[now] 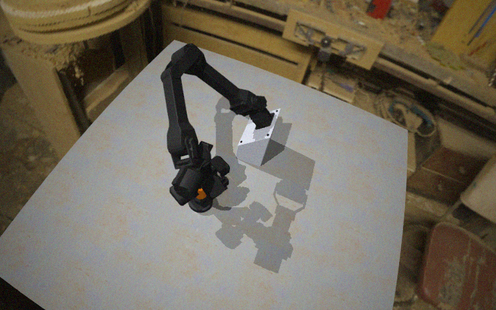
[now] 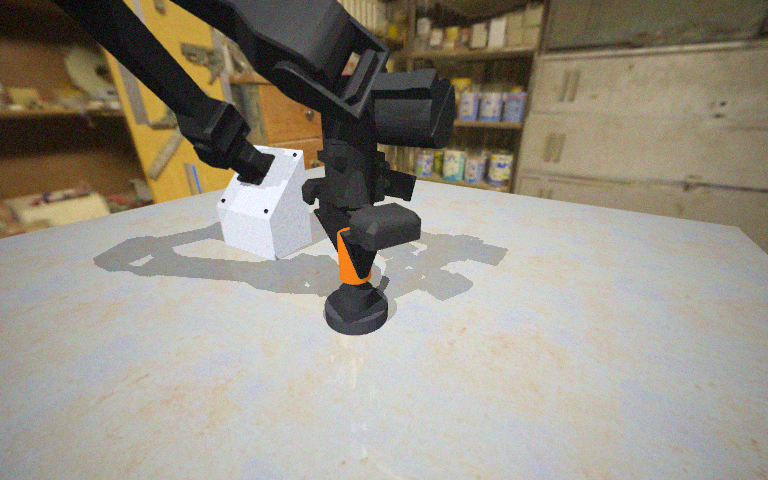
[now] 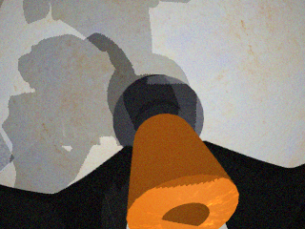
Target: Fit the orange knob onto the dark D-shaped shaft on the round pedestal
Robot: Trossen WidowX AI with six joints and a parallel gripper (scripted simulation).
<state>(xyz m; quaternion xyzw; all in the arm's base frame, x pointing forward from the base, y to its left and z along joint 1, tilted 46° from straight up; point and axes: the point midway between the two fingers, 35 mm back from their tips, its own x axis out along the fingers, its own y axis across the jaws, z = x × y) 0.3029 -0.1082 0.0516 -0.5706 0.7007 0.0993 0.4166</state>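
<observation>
The orange knob lies 20 mm above my gripper tip. From my gripper tip the other things lie so: dark round pedestal (40 mm below).
</observation>
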